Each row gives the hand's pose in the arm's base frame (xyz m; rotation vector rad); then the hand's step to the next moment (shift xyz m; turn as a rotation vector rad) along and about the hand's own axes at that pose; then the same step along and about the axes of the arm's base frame.
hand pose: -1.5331 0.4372 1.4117 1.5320 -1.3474 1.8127
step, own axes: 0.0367 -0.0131 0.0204 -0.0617 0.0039 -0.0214
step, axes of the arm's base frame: 0.0095 -0.0212 0.0373 0.0051 0.0328 -0.0563
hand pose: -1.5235 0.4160 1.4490 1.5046 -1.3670 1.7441
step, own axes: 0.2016 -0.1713 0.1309 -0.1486 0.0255 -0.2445
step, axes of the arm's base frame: 0.1439 -0.0974 0.2386 -0.0909 0.2426 -0.1242
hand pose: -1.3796 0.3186 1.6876 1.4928 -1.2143 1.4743
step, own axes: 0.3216 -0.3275 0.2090 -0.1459 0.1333 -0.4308
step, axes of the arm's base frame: 0.3480 -0.1389 0.3375 -0.2535 0.3833 -0.1159
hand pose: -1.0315 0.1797 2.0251 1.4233 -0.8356 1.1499
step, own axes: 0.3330 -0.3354 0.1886 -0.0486 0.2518 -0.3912
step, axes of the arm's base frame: 0.4478 -0.0915 0.2237 -0.3285 0.3327 0.0140
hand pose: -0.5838 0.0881 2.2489 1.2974 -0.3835 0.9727
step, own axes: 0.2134 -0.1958 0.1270 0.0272 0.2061 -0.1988
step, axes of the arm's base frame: 0.3077 -0.0277 0.0675 -0.1982 0.1861 0.0939
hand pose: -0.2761 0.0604 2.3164 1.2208 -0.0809 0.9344
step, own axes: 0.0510 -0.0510 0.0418 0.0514 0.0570 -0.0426
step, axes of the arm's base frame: 0.0830 -0.0073 0.0038 -0.0216 0.0661 0.0535
